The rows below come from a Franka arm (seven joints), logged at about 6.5 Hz.
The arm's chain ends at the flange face. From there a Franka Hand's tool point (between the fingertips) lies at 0.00 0.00 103.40 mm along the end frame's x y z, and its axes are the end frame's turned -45 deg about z.
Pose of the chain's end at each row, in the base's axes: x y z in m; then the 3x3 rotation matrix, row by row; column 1 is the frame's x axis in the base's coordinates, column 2 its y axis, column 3 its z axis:
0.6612, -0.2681, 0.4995; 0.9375, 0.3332, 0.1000; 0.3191, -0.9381, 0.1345; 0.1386, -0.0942, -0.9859
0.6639, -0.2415, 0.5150; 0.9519, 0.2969, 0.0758; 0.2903, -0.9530, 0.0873; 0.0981, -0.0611, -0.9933
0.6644, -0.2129, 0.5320; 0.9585, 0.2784, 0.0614; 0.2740, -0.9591, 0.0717; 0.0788, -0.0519, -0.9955
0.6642, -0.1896, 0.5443; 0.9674, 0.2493, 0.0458; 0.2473, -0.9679, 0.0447; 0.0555, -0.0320, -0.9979
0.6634, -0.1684, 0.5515; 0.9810, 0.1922, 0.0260; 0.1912, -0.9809, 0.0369; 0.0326, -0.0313, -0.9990
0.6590, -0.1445, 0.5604; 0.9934, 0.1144, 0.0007; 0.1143, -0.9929, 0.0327; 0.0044, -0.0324, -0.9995
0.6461, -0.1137, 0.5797; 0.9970, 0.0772, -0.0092; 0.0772, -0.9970, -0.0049; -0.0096, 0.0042, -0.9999
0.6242, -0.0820, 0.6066; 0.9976, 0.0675, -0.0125; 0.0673, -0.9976, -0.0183; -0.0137, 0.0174, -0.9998
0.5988, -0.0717, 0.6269; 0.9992, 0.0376, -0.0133; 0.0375, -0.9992, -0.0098; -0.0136, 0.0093, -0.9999
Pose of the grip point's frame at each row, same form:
0.6715, -0.2542, 0.3976; 0.4273, 0.8985, 0.1000; 0.8890, -0.4377, 0.1345; 0.1646, 0.0314, -0.9859
0.6717, -0.2325, 0.4123; 0.4632, 0.8830, 0.0758; 0.8791, -0.4686, 0.0873; 0.1126, 0.0262, -0.9933
0.6707, -0.2055, 0.4291; 0.4809, 0.8746, 0.0614; 0.8719, -0.4844, 0.0717; 0.0924, 0.0190, -0.9955
0.6689, -0.1850, 0.4411; 0.5078, 0.8603, 0.0458; 0.8593, -0.5095, 0.0447; 0.0619, 0.0166, -0.9979
0.6661, -0.1646, 0.4482; 0.5578, 0.8296, 0.0260; 0.8288, -0.5584, 0.0369; 0.0452, 0.0009, -0.9990
0.6591, -0.1411, 0.4571; 0.6215, 0.7833, 0.0007; 0.7829, -0.6213, 0.0327; 0.0260, -0.0198, -0.9995
0.6451, -0.1142, 0.4763; 0.6504, 0.7596, -0.0092; 0.7596, -0.6504, -0.0049; -0.0098, -0.0038, -0.9999
0.6229, -0.0839, 0.5032; 0.6577, 0.7531, -0.0125; 0.7530, -0.6578, -0.0183; -0.0220, 0.0026, -0.9998
0.5974, -0.0727, 0.5235; 0.6800, 0.7331, -0.0133; 0.7331, -0.6800, -0.0098; -0.0162, -0.0030, -0.9999

